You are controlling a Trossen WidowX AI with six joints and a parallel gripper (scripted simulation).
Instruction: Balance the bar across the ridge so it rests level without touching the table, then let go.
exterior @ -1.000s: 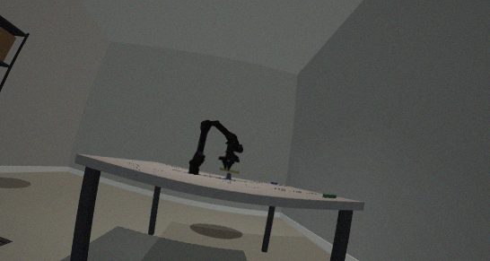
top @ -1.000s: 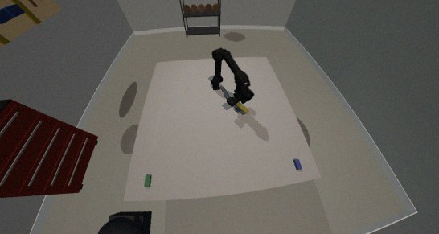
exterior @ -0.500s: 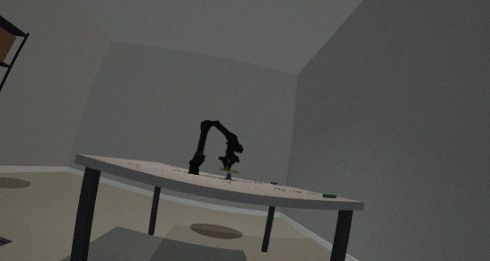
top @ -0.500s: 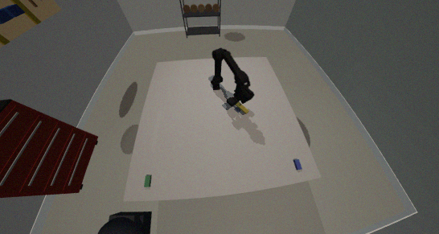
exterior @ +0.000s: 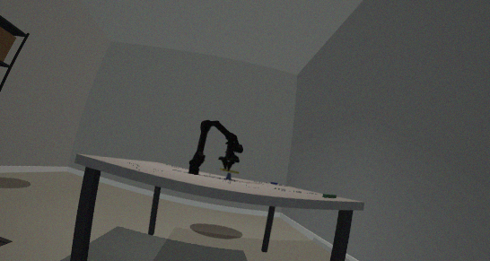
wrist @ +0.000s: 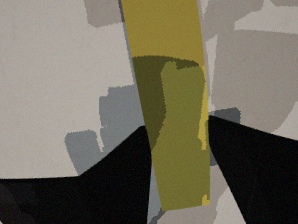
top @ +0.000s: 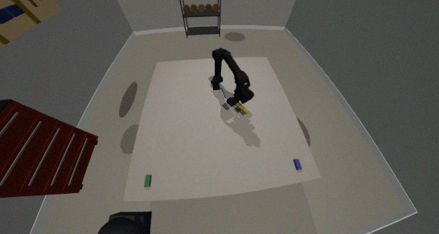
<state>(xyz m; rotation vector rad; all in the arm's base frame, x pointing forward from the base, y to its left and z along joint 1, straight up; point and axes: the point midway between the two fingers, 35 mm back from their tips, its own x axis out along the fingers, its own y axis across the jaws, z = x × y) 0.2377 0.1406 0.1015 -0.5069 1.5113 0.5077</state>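
Now: the yellow bar 20 mm ahead of my gripper tip and 20 mm to the left of it. Also, from my gripper tip: blue block 500 mm ahead, 360 mm to the left, 60 mm below; then green block 500 mm ahead, 640 mm to the right, 60 mm below.
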